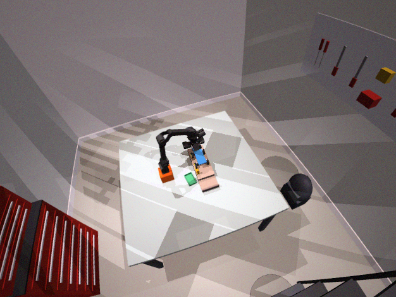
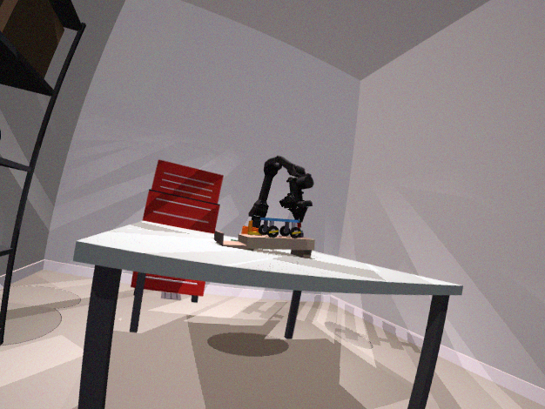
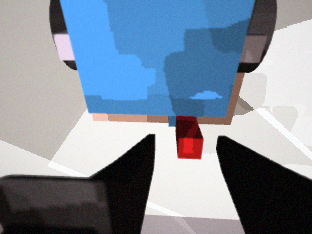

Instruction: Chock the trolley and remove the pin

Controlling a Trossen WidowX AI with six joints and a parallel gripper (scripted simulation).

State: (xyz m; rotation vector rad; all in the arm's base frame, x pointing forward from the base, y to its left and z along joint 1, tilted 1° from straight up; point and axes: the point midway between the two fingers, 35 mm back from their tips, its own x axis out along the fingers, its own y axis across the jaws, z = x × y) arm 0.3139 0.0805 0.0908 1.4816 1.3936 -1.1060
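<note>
My gripper tip is 1 cm to the right of the red-headed stop pin and 3 cm above it. The rest, counted from my gripper tip: blue-topped trolley: 1 cm ahead, 11 cm to the right, 5 cm below; tan ramp: 1 cm ahead, 11 cm to the right, 11 cm below; green tray: 13 cm behind, 21 cm to the right, 17 cm below.
</note>
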